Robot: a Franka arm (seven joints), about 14 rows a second.
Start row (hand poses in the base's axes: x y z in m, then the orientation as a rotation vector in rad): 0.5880, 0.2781, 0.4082, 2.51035, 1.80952, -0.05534
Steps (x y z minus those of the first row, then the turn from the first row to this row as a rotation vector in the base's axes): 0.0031, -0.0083, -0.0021, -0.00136, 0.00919, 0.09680; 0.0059, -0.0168, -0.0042, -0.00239, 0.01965, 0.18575; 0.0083, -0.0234, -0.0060, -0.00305, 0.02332, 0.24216; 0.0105, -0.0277, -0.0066, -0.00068, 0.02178, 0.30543; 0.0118, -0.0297, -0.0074, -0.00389, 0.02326, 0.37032; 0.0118, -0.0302, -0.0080, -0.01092, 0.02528, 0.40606; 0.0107, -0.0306, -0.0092, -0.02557, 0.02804, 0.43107; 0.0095, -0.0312, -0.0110, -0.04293, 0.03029, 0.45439; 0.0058, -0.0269, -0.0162, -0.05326, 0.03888, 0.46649; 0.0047, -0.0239, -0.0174, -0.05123, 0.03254, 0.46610; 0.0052, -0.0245, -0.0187, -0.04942, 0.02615, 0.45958; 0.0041, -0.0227, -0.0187, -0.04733, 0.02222, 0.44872; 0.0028, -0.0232, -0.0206, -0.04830, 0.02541, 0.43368; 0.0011, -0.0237, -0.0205, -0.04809, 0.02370, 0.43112; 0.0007, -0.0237, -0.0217, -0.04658, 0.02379, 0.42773; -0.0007, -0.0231, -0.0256, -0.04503, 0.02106, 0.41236; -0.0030, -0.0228, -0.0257, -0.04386, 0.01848, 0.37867; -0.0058, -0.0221, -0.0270, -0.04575, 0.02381, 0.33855; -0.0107, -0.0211, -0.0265, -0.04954, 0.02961, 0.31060; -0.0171, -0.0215, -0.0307, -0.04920, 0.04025, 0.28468
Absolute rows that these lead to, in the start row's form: 0.5911, 0.2698, 0.4061, 2.42149, 1.93069, -0.06460; 0.5939, 0.2613, 0.4040, 2.33564, 2.03916, -0.07536; 0.5963, 0.2547, 0.4022, 2.27757, 2.10480, -0.07835; 0.5985, 0.2504, 0.4016, 2.21008, 2.17590, -0.07174; 0.5998, 0.2484, 0.4008, 2.13642, 2.24456, -0.07376; 0.5998, 0.2479, 0.4002, 2.09237, 2.27869, -0.08099; 0.5987, 0.2475, 0.3990, 2.05620, 2.29671, -0.09619; 0.5975, 0.2469, 0.3972, 2.02013, 2.31058, -0.11303; 0.5938, 0.2512, 0.3920, 2.00292, 2.31994, -0.13214; 0.5927, 0.2542, 0.3908, 2.00255, 2.31809, -0.12246; 0.5932, 0.2536, 0.3895, 2.00915, 2.30995, -0.11319; 0.5921, 0.2554, 0.3895, 2.02167, 2.29867, -0.10696; 0.5908, 0.2549, 0.3876, 2.03949, 2.28428, -0.11244; 0.5891, 0.2544, 0.3877, 2.04200, 2.28108, -0.11023; 0.5887, 0.2544, 0.3865, 2.04677, 2.27860, -0.10919; 0.5873, 0.2550, 0.3826, 2.06434, 2.26268, -0.10510; 0.5850, 0.2553, 0.3825, 2.10224, 2.22743, -0.10230; 0.5822, 0.2560, 0.3812, 2.14756, 2.18621, -0.11233; 0.5773, 0.2570, 0.3817, 2.17788, 2.15634, -0.12409; 0.5709, 0.2566, 0.3775, 2.20981, 2.13260, -0.13833
